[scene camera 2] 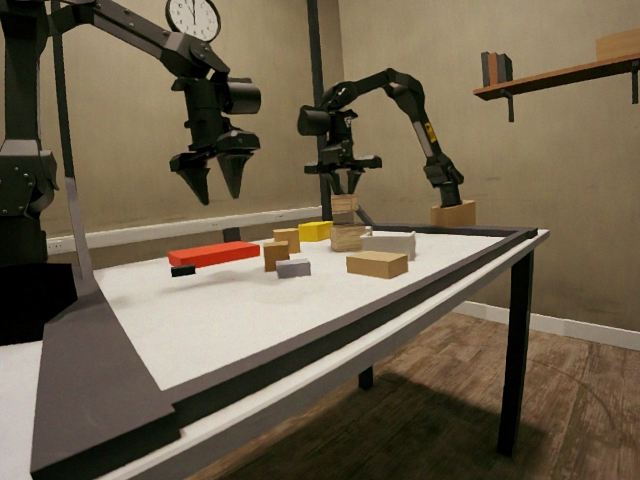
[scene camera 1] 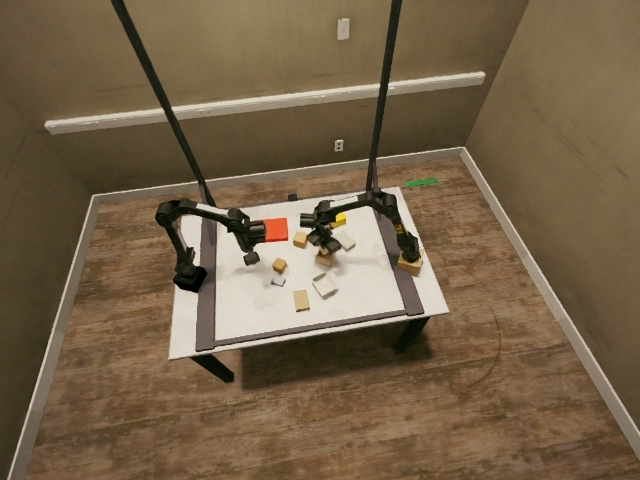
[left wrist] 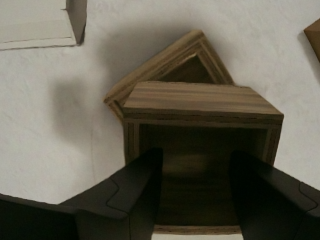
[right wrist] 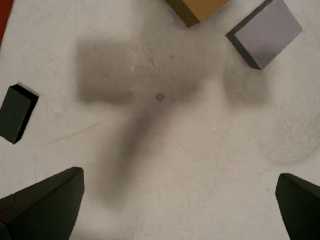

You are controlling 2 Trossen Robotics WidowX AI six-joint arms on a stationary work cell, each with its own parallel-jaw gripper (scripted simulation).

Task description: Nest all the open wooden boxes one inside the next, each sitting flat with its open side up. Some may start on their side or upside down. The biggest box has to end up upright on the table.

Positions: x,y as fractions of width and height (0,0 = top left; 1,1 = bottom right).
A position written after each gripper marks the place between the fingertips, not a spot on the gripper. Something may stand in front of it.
Observation:
In view: the left gripper (scene camera 2: 0.54,0.42), the right gripper (scene camera 2: 0.34,0.42), a red block (scene camera 2: 0.33,0.53) and a flat tan block (scene camera 2: 0.60,0.55).
The left gripper shows as well in the left wrist view (left wrist: 0.61,0.67). The right gripper is seen too in the right wrist view (right wrist: 0.57,0.76). The left wrist view misses the red block: it is out of frame. The left wrist view does not show the flat tan block: it is out of frame.

